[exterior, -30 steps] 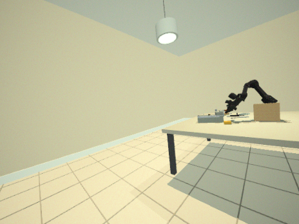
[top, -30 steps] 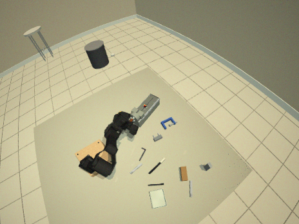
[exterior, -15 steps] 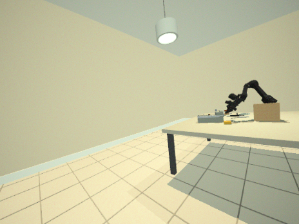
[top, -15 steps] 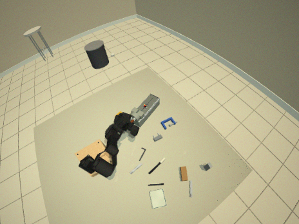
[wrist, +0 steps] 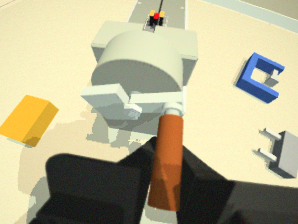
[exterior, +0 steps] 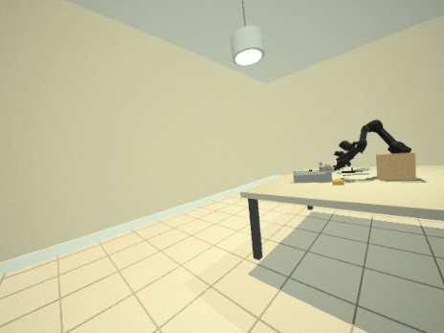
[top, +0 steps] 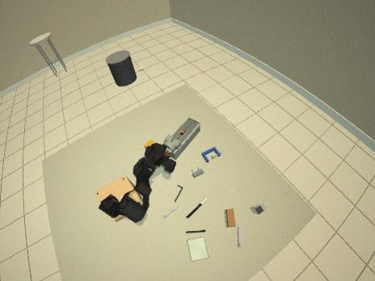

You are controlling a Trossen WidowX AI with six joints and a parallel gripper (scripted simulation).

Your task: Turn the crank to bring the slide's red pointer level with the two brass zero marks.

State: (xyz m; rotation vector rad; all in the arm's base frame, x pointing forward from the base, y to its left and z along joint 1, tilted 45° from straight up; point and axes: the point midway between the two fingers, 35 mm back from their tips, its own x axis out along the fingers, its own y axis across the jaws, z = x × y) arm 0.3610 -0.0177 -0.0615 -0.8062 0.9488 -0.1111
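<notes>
Now: the orange block 18 cm to the left of my gripper tip, 6 cm below it and 3 cm behind it. The rest, counted from my gripper tip: red pointer: 15 cm ahead, 7 cm to the left, 1 cm above; then grey clamp: 15 cm to the right, 7 cm ahead, 6 cm below; then brown crank handle: 3 cm above, 2 cm behind.
</notes>
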